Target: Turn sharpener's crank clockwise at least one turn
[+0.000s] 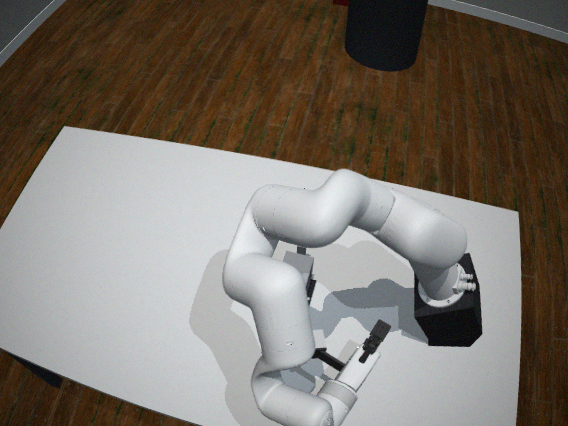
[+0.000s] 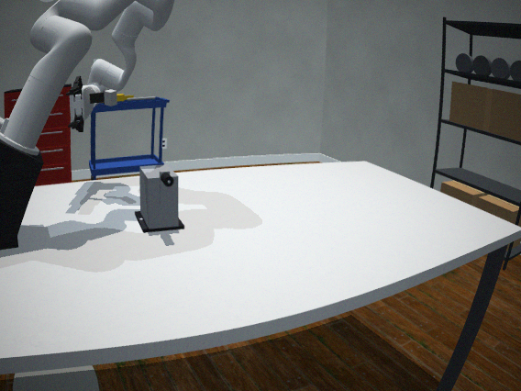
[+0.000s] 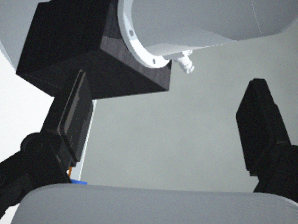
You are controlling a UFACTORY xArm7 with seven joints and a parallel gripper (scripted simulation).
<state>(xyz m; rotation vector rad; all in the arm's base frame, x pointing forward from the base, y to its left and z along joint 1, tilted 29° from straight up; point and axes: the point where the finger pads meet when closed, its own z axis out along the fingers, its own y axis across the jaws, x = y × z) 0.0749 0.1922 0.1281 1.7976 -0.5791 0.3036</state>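
Now: hand 270 mm short of the dark crank knob, 240 mm to the left of it and 140 mm above it.
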